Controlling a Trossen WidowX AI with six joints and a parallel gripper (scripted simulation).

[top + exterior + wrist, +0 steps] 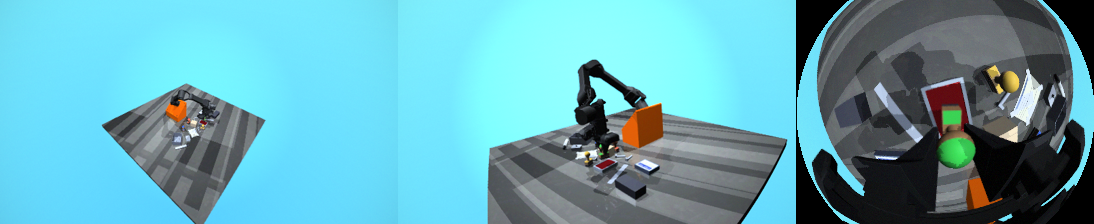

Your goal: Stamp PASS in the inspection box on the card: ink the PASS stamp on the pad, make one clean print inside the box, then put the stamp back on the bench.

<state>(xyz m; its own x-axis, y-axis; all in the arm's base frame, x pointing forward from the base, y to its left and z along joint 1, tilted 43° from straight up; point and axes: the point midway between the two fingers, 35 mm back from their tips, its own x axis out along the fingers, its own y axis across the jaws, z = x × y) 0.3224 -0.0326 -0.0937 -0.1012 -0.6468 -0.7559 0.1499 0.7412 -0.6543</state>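
The red ink pad lies 70 mm below my gripper tip. From my gripper tip the other things lie so: green-knobbed PASS stamp (right at my gripper tip); then grey strip (80 mm to the left, 70 mm below); then yellow-brown knobbed stamp (30 mm ahead, 80 mm to the right, 50 mm below).
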